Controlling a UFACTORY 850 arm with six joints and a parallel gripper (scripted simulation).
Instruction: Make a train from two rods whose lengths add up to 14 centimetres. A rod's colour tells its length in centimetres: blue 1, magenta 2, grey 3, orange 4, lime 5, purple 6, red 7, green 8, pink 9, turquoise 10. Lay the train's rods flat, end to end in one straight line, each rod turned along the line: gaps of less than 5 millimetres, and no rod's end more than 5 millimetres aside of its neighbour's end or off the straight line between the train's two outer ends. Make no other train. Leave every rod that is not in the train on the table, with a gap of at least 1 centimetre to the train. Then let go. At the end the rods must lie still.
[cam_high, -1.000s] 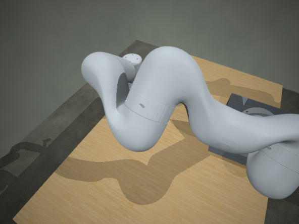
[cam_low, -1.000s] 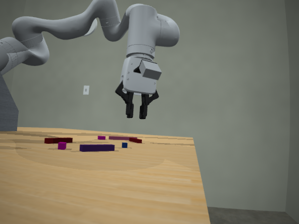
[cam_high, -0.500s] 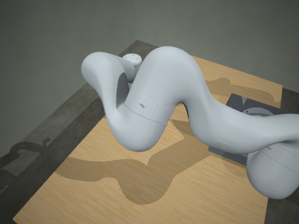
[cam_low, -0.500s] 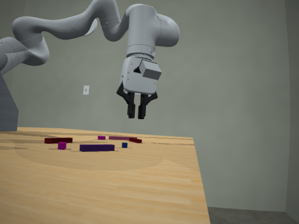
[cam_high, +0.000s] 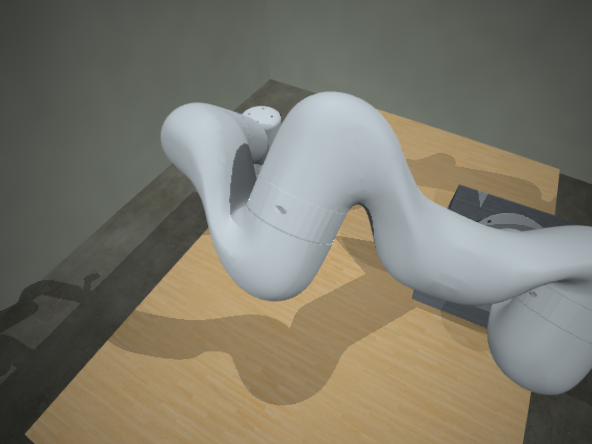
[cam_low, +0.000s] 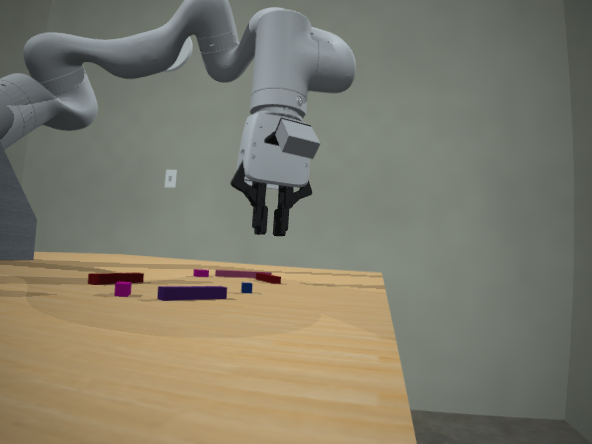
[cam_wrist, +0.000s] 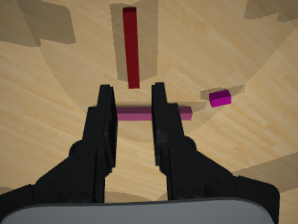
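Now: the red rod 8 cm below my hand. Also, from my hand: pink rod (8 cm below, 5 cm to the left, 5 cm behind); then purple rod (26 cm to the right, 8 cm below, 1 cm behind); then blue cube (17 cm to the right, 8 cm below, 1 cm ahead).
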